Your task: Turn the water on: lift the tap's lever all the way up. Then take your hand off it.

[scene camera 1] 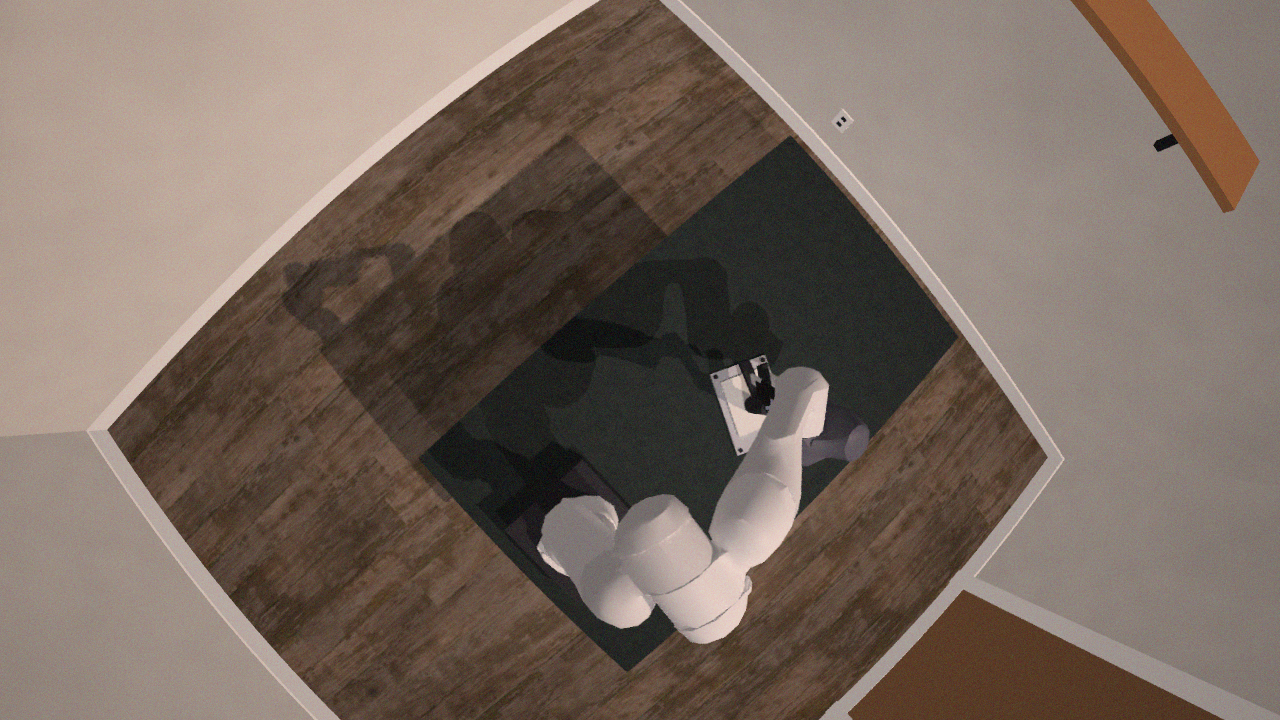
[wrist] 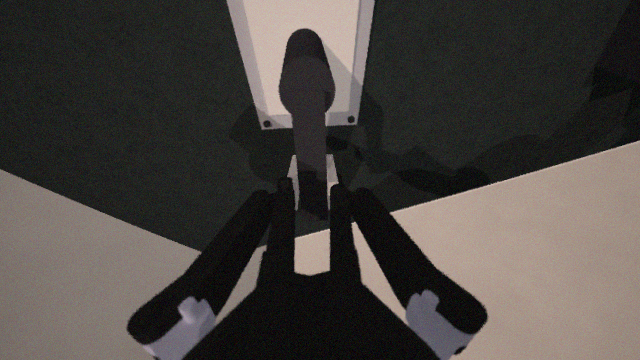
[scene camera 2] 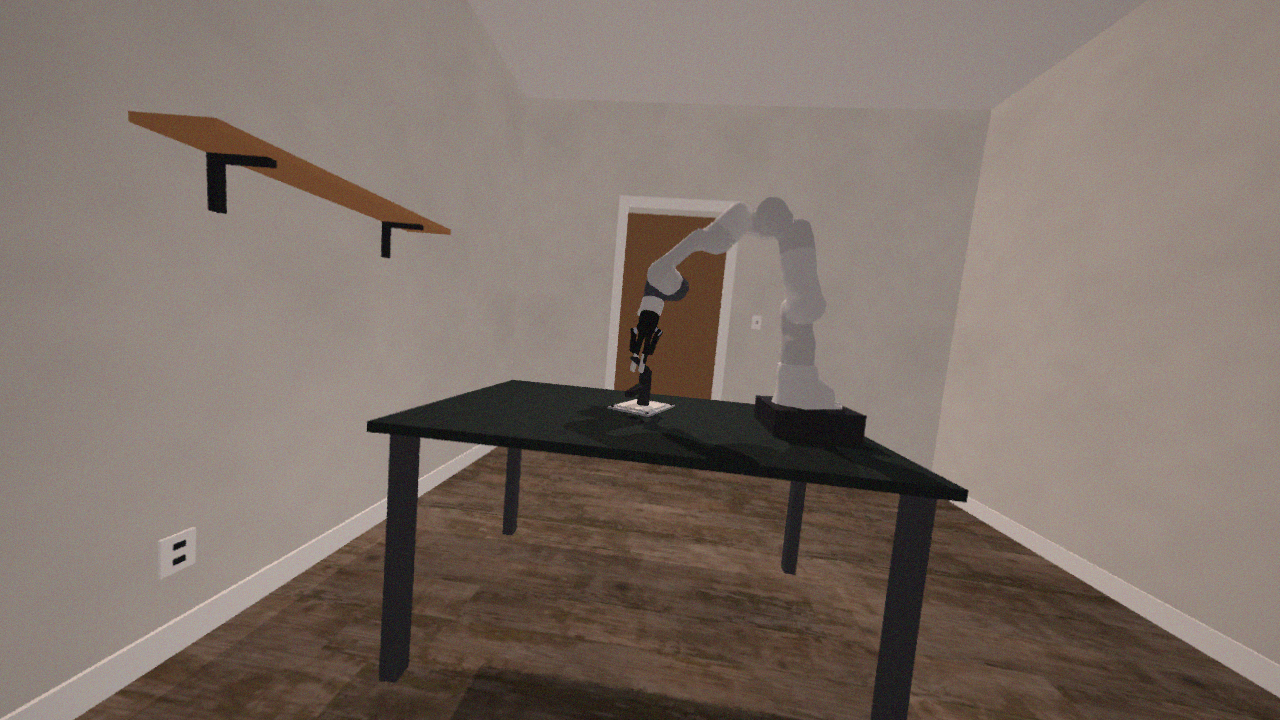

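The dark tap point(scene camera 2: 644, 388) point(wrist: 306, 47) stands upright on a pale plate point(scene camera 1: 726, 419) point(scene camera 2: 617, 409) point(wrist: 241, 30) on the table. Its dark lever point(wrist: 310, 132) reaches from the tap's top towards the gripper, in the lower part of the wrist view. My gripper point(scene camera 1: 760, 391) point(scene camera 2: 637, 362) point(wrist: 312, 165) is shut on the lever near its outer end, with one pale fingertip pad on each side. The hand leans over at a slant. The lever looks tilted upward, but its exact angle is hard to tell. The arm partly hides the plate in scene camera 1.
The dark green table point(scene camera 1: 859, 241) point(scene camera 2: 537, 420) carries the arm's black base point(scene camera 2: 810, 420) at its right in scene camera 2. A wooden shelf point(scene camera 1: 1172, 89) point(scene camera 2: 304, 174) is on the wall, away from the arm. A brown door point(scene camera 2: 693, 313) is behind the arm.
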